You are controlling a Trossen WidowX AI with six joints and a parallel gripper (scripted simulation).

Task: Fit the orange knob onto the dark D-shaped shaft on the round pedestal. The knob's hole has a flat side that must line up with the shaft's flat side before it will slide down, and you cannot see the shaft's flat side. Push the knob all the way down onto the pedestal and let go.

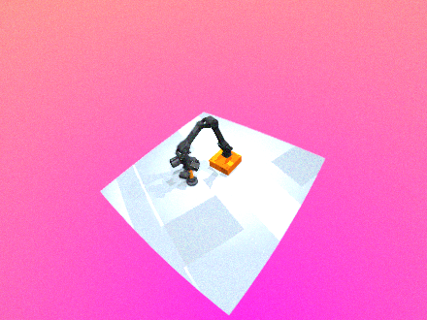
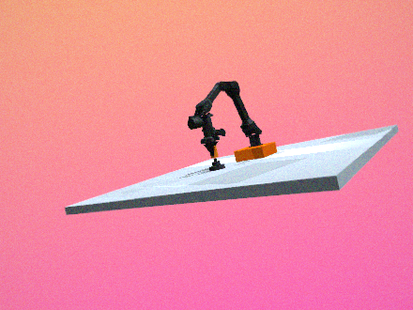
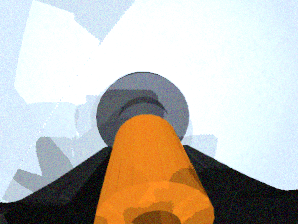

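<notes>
The orange knob lies 20 mm above my gripper tip. Round my gripper tip: pedestal: 40 mm below.
</notes>
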